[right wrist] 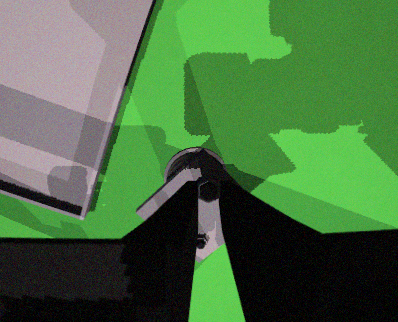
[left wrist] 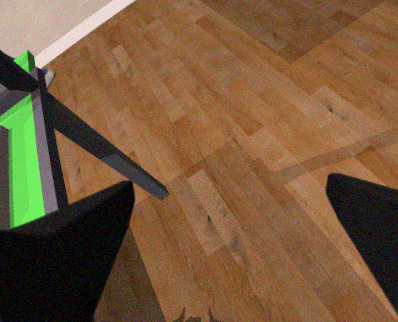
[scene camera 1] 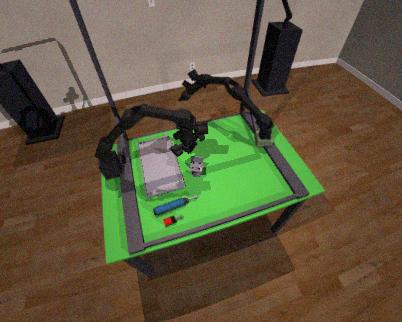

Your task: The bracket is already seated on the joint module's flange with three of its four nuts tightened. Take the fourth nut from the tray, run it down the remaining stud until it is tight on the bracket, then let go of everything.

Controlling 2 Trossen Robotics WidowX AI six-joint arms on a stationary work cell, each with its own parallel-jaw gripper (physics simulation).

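Observation:
My right gripper (right wrist: 207, 190) (scene camera 1: 183, 150) is shut on a small dark hexagonal nut (right wrist: 209, 191) held at its fingertips. In the right wrist view, the grey bracket (right wrist: 167, 196) shows beyond and between the fingers, with one dark nut on it; the fingers hide most of the bracket and the joint module. In the scene view, the joint module with the bracket (scene camera 1: 196, 166) stands right of the tray (scene camera 1: 160, 172) (right wrist: 45, 45), below and right of my right gripper. Whether the held nut touches a stud cannot be told. My left gripper (scene camera 1: 188, 86) (left wrist: 229, 186) is open and empty, high beyond the table's far edge.
A blue-handled tool (scene camera 1: 170, 206) and a small red-and-black tool (scene camera 1: 170, 221) lie in front of the tray on the green table top (scene camera 1: 240, 175). Grey rails (scene camera 1: 132, 215) run along the table's sides and front. Dark upright posts (scene camera 1: 253, 50) rise at the far corners.

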